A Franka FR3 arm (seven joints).
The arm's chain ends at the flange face. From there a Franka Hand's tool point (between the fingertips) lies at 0.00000 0.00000 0.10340 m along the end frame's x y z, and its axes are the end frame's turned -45 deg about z.
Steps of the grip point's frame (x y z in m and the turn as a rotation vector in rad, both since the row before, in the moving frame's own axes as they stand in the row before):
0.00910, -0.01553, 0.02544, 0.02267, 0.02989, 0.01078
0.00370, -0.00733, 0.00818, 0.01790, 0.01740, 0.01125
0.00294, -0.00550, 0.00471, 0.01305, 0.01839, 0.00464
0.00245, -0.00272, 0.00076, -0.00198, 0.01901, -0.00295
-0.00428, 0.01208, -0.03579, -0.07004, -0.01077, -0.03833
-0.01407, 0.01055, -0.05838, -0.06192, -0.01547, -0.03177
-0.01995, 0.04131, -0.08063, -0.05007, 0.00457, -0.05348
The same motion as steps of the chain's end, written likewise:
-0.00510, -0.01358, 0.02551, 0.03717, 0.00511, 0.01078
-0.00254, -0.00522, 0.00821, 0.02496, -0.00035, 0.01125
-0.00221, -0.00367, 0.00474, 0.02223, 0.00378, 0.00464
-0.00172, -0.00241, 0.00078, 0.01204, 0.01484, -0.00295
0.00107, 0.00575, -0.03553, -0.05714, 0.04191, -0.03833
-0.00597, 0.01181, -0.05817, -0.05472, 0.03285, -0.03177
0.01102, 0.04010, -0.08050, -0.03217, 0.03864, -0.05348

